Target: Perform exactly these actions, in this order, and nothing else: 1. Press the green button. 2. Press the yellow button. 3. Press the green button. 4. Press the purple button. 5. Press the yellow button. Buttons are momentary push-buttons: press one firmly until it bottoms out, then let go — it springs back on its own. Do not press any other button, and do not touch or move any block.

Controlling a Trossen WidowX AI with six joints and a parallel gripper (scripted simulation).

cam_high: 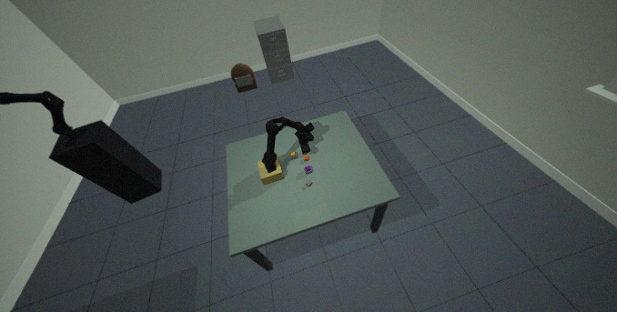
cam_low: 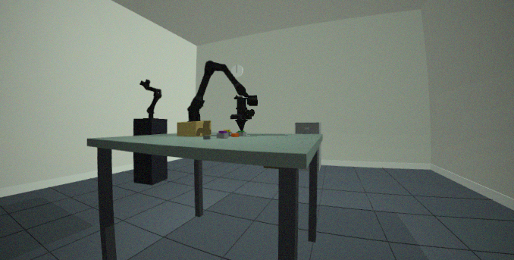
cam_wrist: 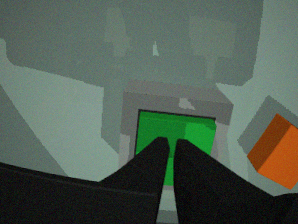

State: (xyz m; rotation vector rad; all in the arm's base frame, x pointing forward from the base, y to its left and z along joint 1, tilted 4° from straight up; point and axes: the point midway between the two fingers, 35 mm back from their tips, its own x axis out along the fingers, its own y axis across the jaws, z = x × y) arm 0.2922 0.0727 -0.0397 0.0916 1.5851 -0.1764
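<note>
My gripper tip is now 10 mm above the green button. The rest, counted from my gripper tip: purple button (60 mm behind, 170 mm to the right); then orange block (20 mm behind, 70 mm to the right, 20 mm below); then yellow button (100 mm behind).
</note>
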